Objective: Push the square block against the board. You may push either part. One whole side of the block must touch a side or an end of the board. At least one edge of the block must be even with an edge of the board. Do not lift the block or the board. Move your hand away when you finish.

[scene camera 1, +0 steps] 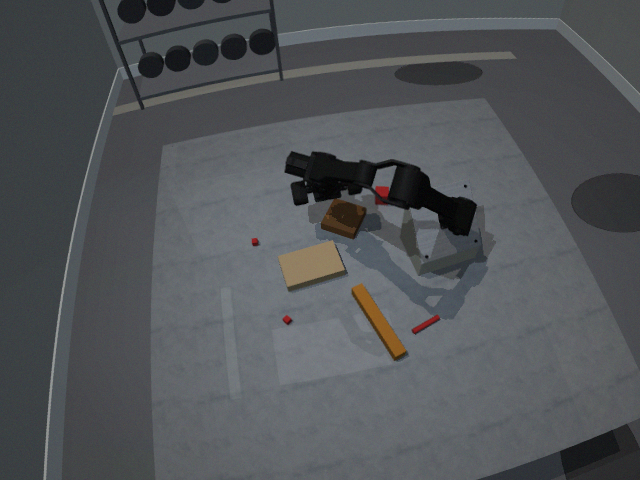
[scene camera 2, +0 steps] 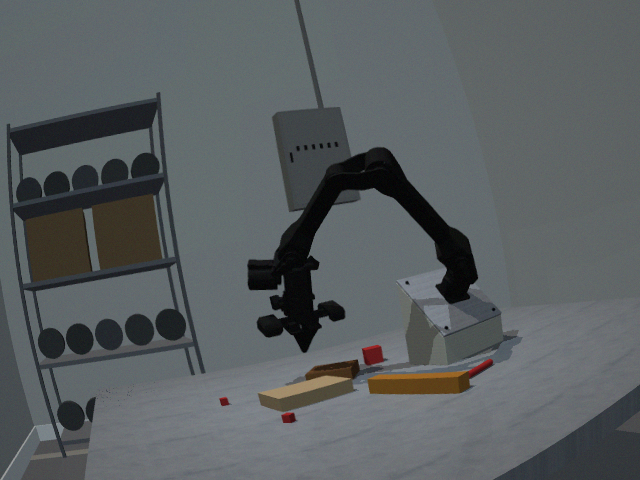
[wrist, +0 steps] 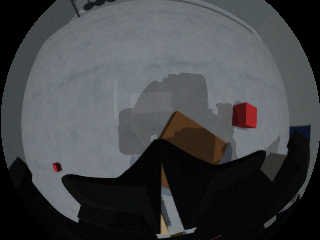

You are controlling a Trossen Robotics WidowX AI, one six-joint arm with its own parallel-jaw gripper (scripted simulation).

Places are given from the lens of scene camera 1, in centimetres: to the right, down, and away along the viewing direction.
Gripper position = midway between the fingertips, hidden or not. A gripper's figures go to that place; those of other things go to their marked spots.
my gripper (scene camera 1: 326, 198): 2, -12, 125
tan slab (scene camera 1: 302, 268): -5, 8, 117
brown square block (scene camera 1: 343, 218): 7, -6, 126
orange board (scene camera 1: 386, 334): 16, 23, 104
The marked spots on the brown square block and the orange board are 38 cm apart.
